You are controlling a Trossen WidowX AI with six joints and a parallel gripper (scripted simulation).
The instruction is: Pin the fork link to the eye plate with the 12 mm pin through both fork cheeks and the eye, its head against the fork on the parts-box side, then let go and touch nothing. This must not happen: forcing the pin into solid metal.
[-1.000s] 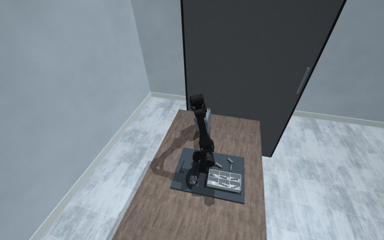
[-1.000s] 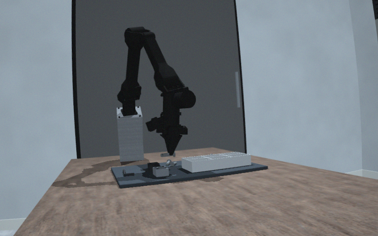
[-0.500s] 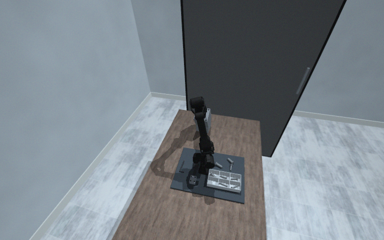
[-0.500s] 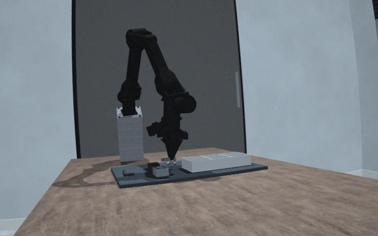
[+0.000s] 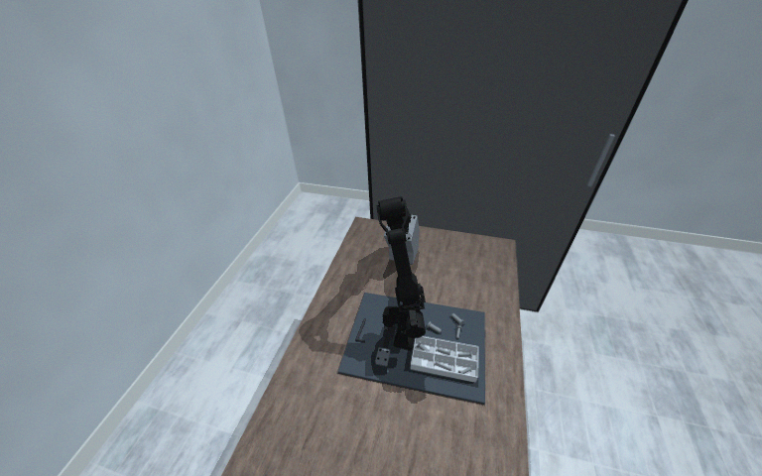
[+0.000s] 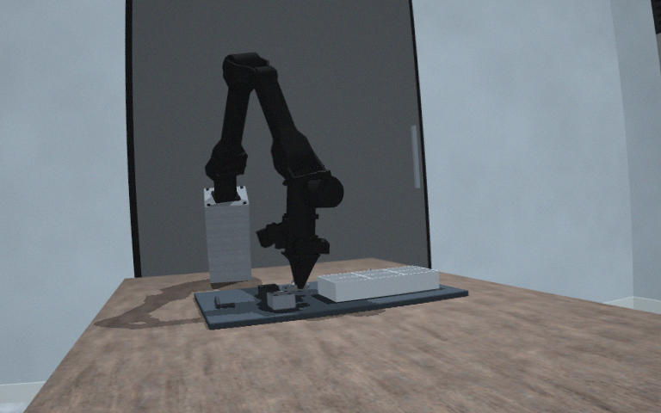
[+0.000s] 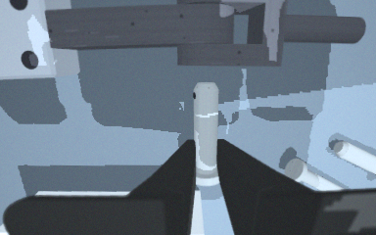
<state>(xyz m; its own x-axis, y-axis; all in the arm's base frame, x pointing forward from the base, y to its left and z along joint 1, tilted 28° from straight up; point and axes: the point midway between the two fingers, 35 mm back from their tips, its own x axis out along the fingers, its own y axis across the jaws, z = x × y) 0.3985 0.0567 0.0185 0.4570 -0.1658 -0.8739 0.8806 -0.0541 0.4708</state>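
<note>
The pale grey pin is 30 mm below my hand and 10 mm to the right of it. From my hand the other things lie so: light grey mounting block: 90 mm ahead, 70 mm to the right, 30 mm below; then dark eye plate: 60 mm to the right, 40 mm below, 10 mm ahead; then dark mat: 50 mm below, 40 mm to the left.
</note>
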